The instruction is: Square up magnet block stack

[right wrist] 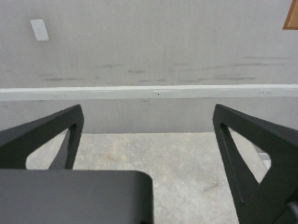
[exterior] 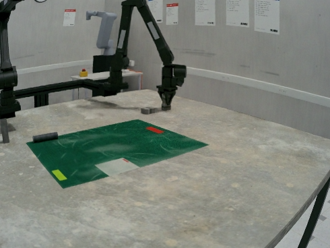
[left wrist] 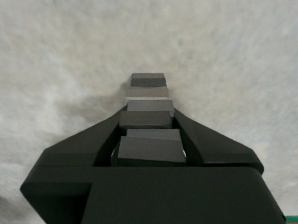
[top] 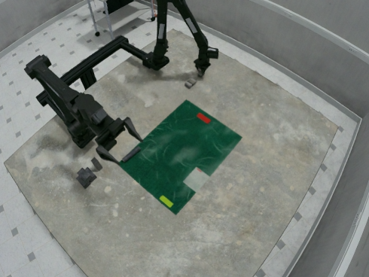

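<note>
Right now the magnet block is 5 cm above my left hand. Also, from my left hand: dark cylinder: 74 cm to the right, 2 cm below; then green mat: 22 cm ahead, 56 cm to the right, 3 cm below.
</note>
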